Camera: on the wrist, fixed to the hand. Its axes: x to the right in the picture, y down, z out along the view.
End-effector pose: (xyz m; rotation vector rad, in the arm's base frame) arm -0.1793 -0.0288 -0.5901 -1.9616 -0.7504 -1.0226
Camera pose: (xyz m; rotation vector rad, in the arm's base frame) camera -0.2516 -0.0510 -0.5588 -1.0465 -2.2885 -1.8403
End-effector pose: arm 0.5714 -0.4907 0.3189 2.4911 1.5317 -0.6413
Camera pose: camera 0.5338 -0.4549 0.3822 -0.7329 -2.7749 0.5099
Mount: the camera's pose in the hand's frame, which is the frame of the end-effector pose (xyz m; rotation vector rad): -0.0126 -0.0558 -0.0585 -0.0025 0.0810 -1.5357
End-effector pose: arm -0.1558 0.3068 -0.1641 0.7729 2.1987 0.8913
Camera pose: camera -0.2060 0.2423 -0.1686 -0.9514 2.0322 0.0862
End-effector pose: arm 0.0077 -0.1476 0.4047 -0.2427 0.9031 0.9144
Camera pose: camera 0.0137 -0.2205 0.3680 -0.8199 0.5309 -0.5248
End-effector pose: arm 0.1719 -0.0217 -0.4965 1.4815 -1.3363 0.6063
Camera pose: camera 0.2352 0.0294 -0.5050 1.9244 0.1097 -0.3483
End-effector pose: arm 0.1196 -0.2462 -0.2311 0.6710 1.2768 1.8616
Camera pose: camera 0.0983 -0.2761 -0.3042 -0.4038 1.2082 0.5843
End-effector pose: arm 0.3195 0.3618 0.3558 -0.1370 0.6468 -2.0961
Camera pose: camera 0.2659 0.4201 0.3352 0.5148 -0.4506 2.4968
